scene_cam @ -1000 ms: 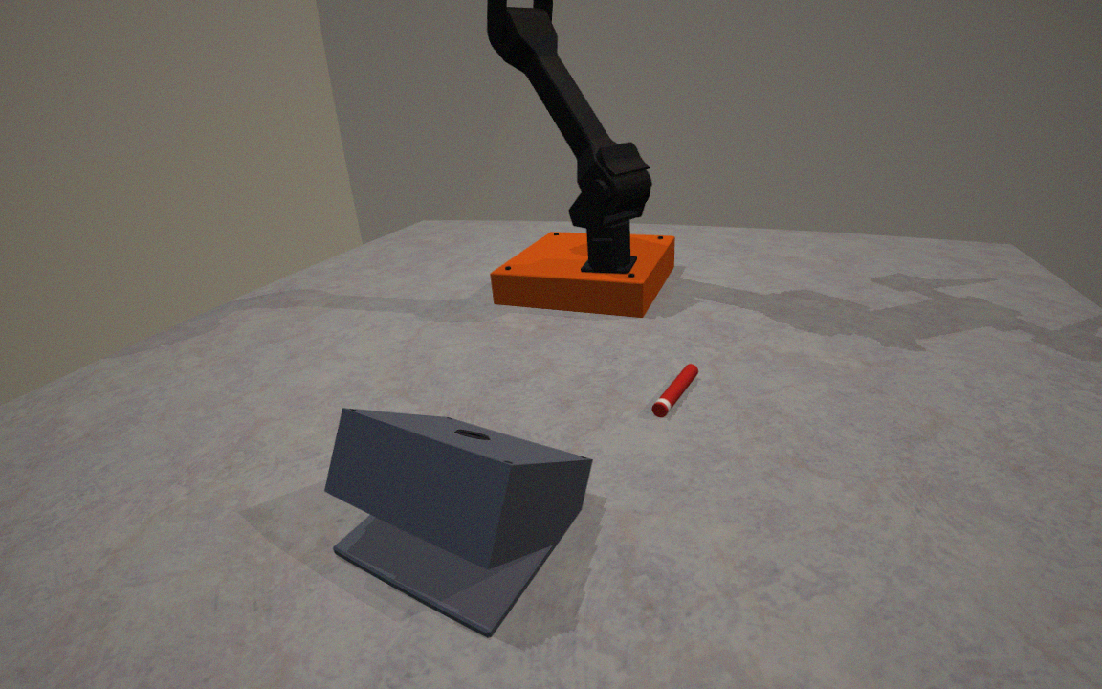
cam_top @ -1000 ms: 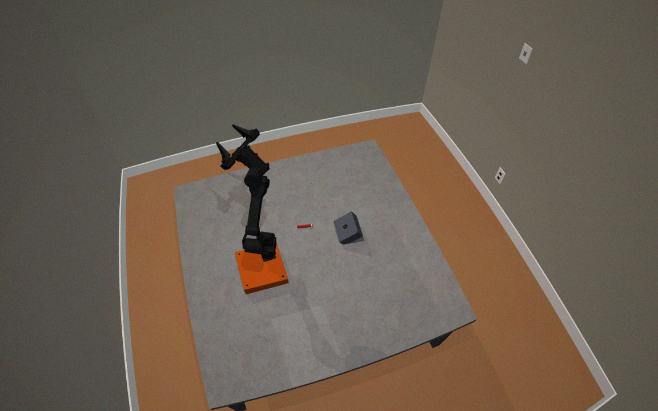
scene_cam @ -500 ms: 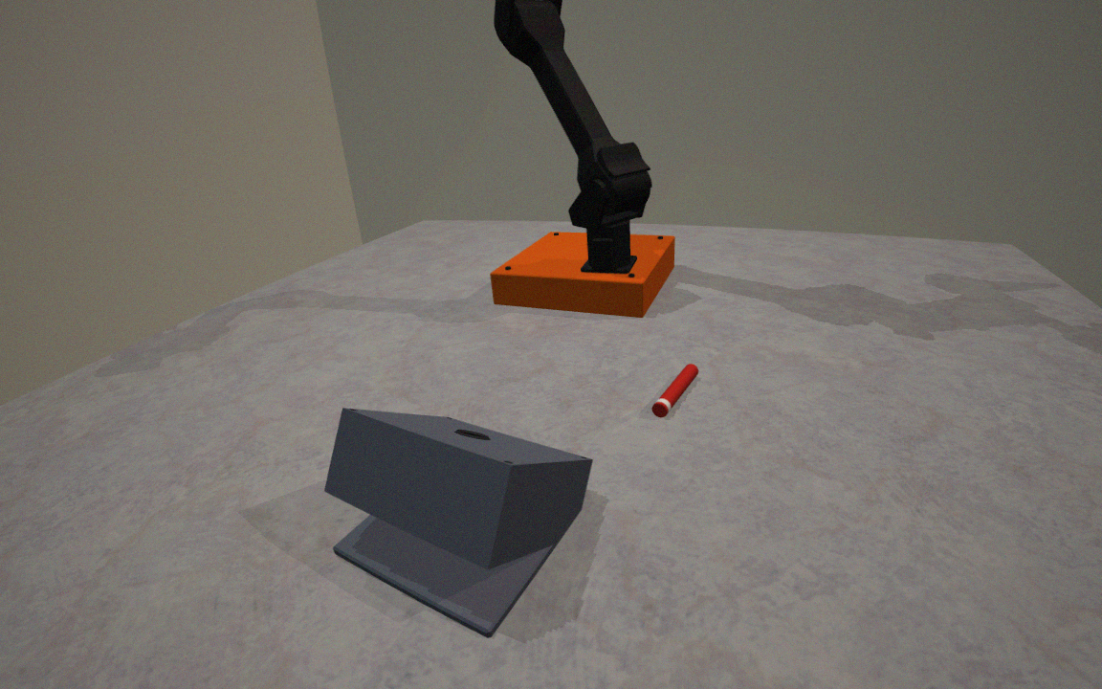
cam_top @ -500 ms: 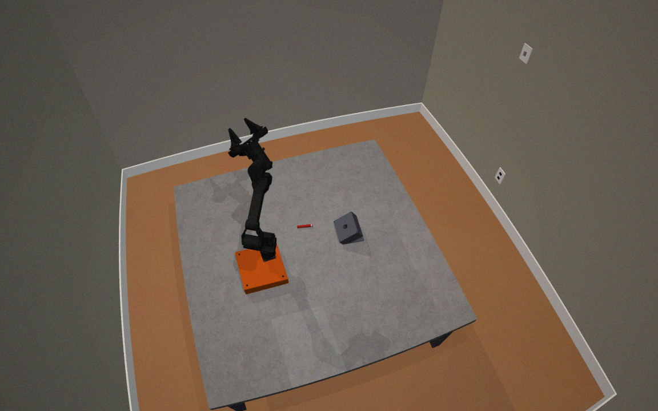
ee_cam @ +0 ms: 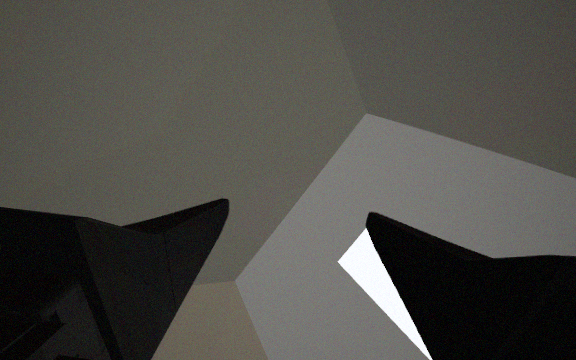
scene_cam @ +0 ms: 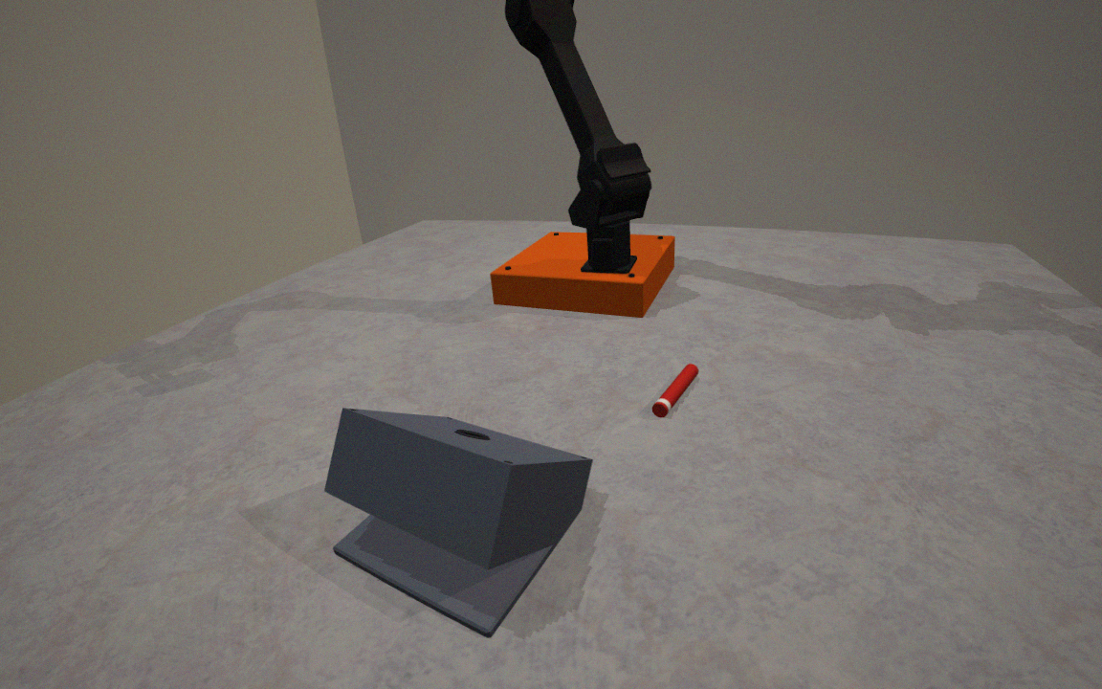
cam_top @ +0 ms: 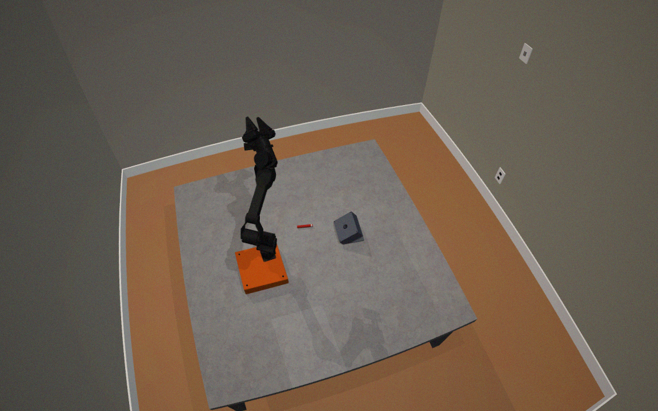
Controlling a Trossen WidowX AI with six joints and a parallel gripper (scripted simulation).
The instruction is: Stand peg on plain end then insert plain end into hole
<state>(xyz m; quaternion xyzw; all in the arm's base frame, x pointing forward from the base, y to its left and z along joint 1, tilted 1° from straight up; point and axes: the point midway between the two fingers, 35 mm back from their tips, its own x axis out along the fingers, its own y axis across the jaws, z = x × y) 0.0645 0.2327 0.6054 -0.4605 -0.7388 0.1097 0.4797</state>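
Right now the red peg is 67 cm below my gripper tip, 18 cm ahead of it and 14 cm to the right of it. Also, from my gripper tip: sloped grey panel 64 cm below, 35 cm ahead, 25 cm to the right.
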